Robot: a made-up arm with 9 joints. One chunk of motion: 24 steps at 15 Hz.
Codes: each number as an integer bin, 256 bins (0 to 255) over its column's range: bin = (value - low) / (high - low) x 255, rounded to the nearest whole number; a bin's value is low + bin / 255 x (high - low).
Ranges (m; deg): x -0.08..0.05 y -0.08..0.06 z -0.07..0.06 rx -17..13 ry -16..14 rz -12..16
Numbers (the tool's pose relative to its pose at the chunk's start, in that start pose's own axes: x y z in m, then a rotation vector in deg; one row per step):
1: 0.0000 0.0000 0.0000 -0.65 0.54 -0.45
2: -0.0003 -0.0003 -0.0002 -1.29 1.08 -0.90
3: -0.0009 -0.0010 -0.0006 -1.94 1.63 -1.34
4: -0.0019 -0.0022 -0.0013 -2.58 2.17 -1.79
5: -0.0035 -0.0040 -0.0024 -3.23 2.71 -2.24
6: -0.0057 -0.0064 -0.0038 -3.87 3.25 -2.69
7: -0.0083 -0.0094 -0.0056 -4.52 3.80 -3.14
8: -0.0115 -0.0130 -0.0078 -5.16 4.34 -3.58
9: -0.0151 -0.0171 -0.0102 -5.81 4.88 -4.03
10: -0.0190 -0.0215 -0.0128 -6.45 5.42 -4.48
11: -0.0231 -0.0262 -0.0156 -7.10 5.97 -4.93
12: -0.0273 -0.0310 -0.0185 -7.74 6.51 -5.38
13: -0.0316 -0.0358 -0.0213 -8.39 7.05 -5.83
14: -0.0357 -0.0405 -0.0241 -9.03 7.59 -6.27
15: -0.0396 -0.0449 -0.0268 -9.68 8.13 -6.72
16: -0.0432 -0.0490 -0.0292 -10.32 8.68 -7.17
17: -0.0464 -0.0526 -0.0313 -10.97 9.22 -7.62
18: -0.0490 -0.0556 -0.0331 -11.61 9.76 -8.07
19: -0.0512 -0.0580 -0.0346 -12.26 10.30 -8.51
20: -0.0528 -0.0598 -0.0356 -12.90 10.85 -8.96
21: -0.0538 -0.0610 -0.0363 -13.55 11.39 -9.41
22: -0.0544 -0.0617 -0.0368 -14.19 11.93 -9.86
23: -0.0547 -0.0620 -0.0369 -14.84 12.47 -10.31
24: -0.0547 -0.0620 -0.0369 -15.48 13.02 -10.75
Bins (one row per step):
1: 157 146 137 139 141 105
2: 156 145 137 134 145 101
3: 155 144 136 128 150 97
4: 153 142 135 123 154 93
5: 150 138 133 117 159 89
6: 146 134 130 112 164 85
7: 141 129 126 106 168 81
8: 134 122 122 101 173 77
9: 127 115 117 95 177 73
10: 120 107 112 90 182 68
11: 112 98 107 84 187 64
12: 103 89 101 79 191 60
13: 95 81 96 73 196 56
14: 87 72 90 68 201 52
15: 79 64 85 62 205 48
16: 72 56 80 57 210 44
17: 66 50 76 51 214 40
18: 61 44 72 46 219 36
19: 56 40 69 40 224 32
20: 53 37 67 35 228 28
21: 51 35 66 29 233 24
22: 50 33 65 24 237 19
23: 50 33 65 18 242 15
24: 50 33 65 13 247 11

